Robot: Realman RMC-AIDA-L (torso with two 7-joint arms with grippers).
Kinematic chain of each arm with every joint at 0, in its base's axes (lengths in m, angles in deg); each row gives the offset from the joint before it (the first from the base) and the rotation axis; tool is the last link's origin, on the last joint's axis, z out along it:
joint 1: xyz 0 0 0.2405 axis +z
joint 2: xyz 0 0 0 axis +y
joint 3: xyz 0 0 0.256 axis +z
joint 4: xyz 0 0 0 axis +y
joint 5: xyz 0 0 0.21 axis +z
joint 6: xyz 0 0 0 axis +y
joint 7: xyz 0 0 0.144 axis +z
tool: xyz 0 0 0
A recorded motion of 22 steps. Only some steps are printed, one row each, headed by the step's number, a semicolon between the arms.
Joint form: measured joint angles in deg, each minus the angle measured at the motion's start. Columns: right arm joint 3, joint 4, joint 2, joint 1, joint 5, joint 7, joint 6; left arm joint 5, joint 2, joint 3, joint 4, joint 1, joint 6, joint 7.
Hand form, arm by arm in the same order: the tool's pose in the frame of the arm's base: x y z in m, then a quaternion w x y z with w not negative. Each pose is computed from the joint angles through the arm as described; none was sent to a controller.
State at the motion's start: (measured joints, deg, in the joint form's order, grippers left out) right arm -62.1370 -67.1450 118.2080 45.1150 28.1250 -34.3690 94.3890; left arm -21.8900 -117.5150 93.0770 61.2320 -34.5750 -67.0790 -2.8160
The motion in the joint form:
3: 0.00 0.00 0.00 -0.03 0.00 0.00 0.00; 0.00 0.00 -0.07 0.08 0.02 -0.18 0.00
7: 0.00 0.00 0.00 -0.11 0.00 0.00 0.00; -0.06 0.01 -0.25 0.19 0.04 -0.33 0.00
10: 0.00 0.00 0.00 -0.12 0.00 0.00 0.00; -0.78 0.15 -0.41 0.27 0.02 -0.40 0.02
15: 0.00 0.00 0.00 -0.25 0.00 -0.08 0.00; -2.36 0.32 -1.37 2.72 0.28 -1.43 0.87
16: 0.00 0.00 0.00 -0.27 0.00 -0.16 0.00; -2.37 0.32 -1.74 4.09 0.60 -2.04 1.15
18: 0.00 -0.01 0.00 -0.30 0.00 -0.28 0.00; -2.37 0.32 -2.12 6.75 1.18 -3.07 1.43
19: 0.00 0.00 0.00 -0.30 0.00 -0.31 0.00; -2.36 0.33 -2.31 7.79 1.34 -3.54 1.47
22: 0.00 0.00 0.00 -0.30 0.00 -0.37 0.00; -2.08 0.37 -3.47 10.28 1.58 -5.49 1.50
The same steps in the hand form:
3: 0.1745 0.3879 0.0303 0.16490 -0.89235 0.39513 -0.14279; -0.2398 0.3728 -0.0386 0.31868 -0.77294 -0.51907 0.17768
7: 0.1751 0.3876 0.0303 0.16480 -0.89208 0.39575 -0.14290; -0.2396 0.3729 -0.0380 0.31836 -0.77240 -0.52036 0.17687
10: 0.1751 0.3876 0.0303 0.16479 -0.89204 0.39583 -0.14291; -0.2387 0.3731 -0.0376 0.31541 -0.77234 -0.52357 0.17284
15: 0.1760 0.3872 0.0303 0.16453 -0.89187 0.39622 -0.14322; -0.2289 0.3749 -0.0331 0.30908 -0.77952 -0.52211 0.15565
16: 0.1762 0.3871 0.0303 0.16440 -0.89208 0.39575 -0.14336; -0.2256 0.3750 -0.0303 0.30966 -0.78192 -0.51945 0.15127
18: 0.1763 0.3870 0.0304 0.16427 -0.89240 0.39500 -0.14355; -0.2186 0.3750 -0.0255 0.31148 -0.78679 -0.51333 0.14294
19: 0.1764 0.3870 0.0303 0.16418 -0.89249 0.39482 -0.14362; -0.2157 0.3752 -0.0234 0.31238 -0.78837 -0.51126 0.13968
22: 0.1764 0.3870 0.0303 0.16410 -0.89270 0.39435 -0.14370; -0.2097 0.3754 -0.0157 0.31489 -0.78853 -0.51081 0.13466

